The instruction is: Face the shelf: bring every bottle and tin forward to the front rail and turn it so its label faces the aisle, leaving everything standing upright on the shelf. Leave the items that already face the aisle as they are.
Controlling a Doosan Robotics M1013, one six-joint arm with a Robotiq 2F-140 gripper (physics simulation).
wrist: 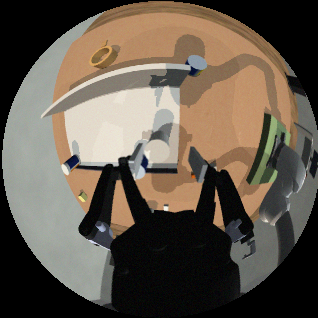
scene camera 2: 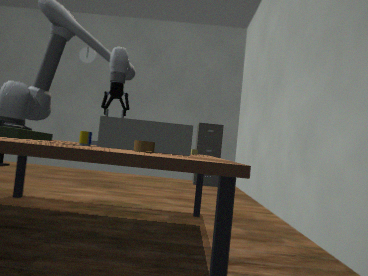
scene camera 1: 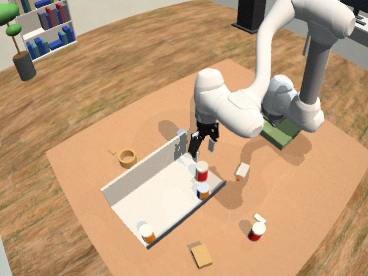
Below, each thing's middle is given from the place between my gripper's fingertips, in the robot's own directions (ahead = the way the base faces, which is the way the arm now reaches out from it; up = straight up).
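My hand: 15 cm above the white shelf tray [scene camera 1: 161,201], 21 cm short of it.
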